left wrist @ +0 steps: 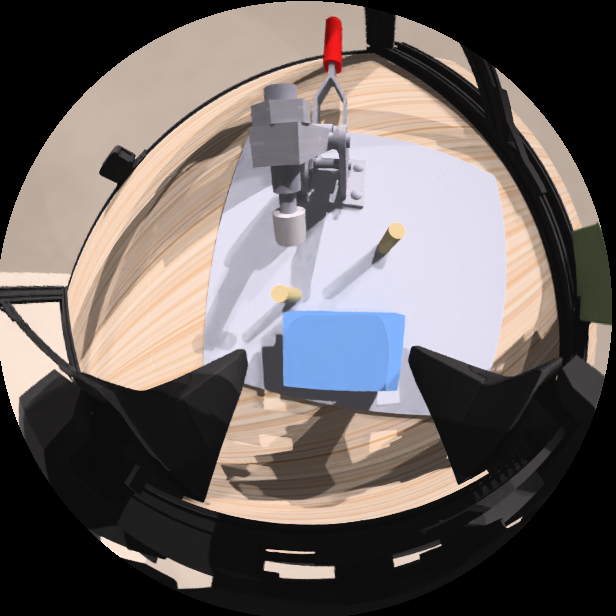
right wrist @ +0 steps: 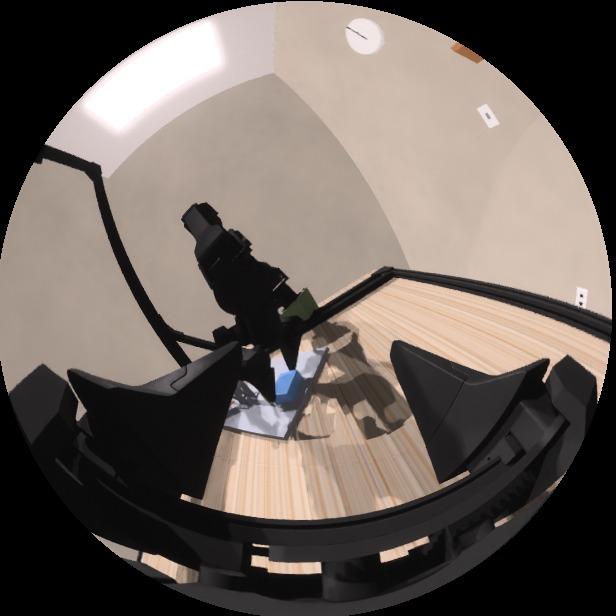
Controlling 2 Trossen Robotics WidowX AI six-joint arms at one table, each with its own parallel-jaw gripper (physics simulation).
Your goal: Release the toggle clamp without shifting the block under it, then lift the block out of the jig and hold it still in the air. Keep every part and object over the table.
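Observation:
The blue block [left wrist: 343, 350] lies on the pale grey jig plate [left wrist: 367, 270], next to two tan pegs [left wrist: 285, 294] [left wrist: 390, 237]. The grey toggle clamp [left wrist: 304, 155] stands at the plate's far side, its red handle [left wrist: 332, 41] upright and its round pad [left wrist: 288, 225] raised clear of the block. My left gripper [left wrist: 327, 379] is open above the block, one finger off each end. My right gripper [right wrist: 316, 390] is open and empty, far off over the table. In the right wrist view the block [right wrist: 289, 386] shows small under the left arm [right wrist: 244, 281].
The black table rail [left wrist: 551, 189] runs along the right and far edges. A dark green object [left wrist: 593, 272] sits at the right rim. Bare wooden table lies around the plate.

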